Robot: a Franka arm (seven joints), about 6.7 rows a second.
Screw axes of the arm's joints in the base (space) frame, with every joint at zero. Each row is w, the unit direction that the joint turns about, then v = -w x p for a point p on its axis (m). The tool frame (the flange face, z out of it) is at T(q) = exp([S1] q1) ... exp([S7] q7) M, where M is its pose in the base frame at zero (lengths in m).
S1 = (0, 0, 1, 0, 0, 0)
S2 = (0, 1, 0, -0.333, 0, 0)
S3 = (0, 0, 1, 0, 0, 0)
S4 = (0, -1, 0, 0.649, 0, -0.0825)
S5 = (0, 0, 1, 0, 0, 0)
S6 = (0, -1, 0, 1.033, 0, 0)
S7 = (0, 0, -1, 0, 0.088, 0)
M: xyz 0.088 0 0.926 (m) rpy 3.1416 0 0 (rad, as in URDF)
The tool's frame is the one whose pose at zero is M.
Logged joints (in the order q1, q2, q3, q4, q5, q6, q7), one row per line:
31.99 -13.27 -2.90 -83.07 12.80 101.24 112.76
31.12 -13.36 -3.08 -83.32 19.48 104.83 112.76
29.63 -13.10 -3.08 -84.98 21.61 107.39 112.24
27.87 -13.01 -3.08 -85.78 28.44 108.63 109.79
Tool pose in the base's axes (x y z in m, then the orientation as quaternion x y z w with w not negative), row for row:
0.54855 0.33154 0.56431 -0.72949 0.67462 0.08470 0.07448
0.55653 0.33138 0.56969 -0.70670 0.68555 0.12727 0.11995
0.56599 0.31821 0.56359 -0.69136 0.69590 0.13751 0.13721
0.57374 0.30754 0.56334 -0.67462 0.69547 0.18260 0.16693
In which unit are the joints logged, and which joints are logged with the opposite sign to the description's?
The joints are logged in degrees. Opposite sign: q2.
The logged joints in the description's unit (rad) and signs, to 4 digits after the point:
0.5583 0.2316 -0.0506 -1.4498 0.2234 1.7670 1.9680
0.5431 0.2332 -0.0538 -1.4542 0.3400 1.8296 1.9680
0.5171 0.2286 -0.0538 -1.4832 0.3772 1.8743 1.9590
0.4864 0.2271 -0.0538 -1.4971 0.4964 1.8960 1.9162

